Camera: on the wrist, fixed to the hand. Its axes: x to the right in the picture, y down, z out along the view.
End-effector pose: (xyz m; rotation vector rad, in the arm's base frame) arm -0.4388 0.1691 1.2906 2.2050 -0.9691 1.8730
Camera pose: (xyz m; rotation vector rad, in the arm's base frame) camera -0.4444 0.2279 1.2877 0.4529 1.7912 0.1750
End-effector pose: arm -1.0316 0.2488 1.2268 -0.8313 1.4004 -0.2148
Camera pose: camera -1.0511 0.2224 1.2760 1.5116 0.7931 2.1742
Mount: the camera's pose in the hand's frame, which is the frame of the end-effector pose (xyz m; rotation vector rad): -0.0266 -0.0429 -0.0308 -0.2272 -0.4927 3.0320
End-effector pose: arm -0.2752 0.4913 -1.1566 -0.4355 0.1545 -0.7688
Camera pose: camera -0.3305 0.4727 -1.1663 -0.1496 0.2358 2.3242
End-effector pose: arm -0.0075 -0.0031 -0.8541 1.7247 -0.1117 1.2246
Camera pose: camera -0.0171 0.0305 -0.9018 -0.0524 2.0289 -0.9465
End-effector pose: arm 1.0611 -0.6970 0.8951 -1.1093 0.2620 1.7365
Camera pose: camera 1.1154 -0.7132 0.9120 -0.3785 -0.7143 -1.3381
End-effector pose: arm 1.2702 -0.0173 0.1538 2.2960 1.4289 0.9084
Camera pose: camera 1.2121 -0.0232 0.1444 -1.5702 2.3176 -0.1720
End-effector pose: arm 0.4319 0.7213 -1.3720 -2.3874 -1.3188 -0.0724
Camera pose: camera 0.3866 0.7085 -1.3362 1.5046 -2.3472 -0.8923
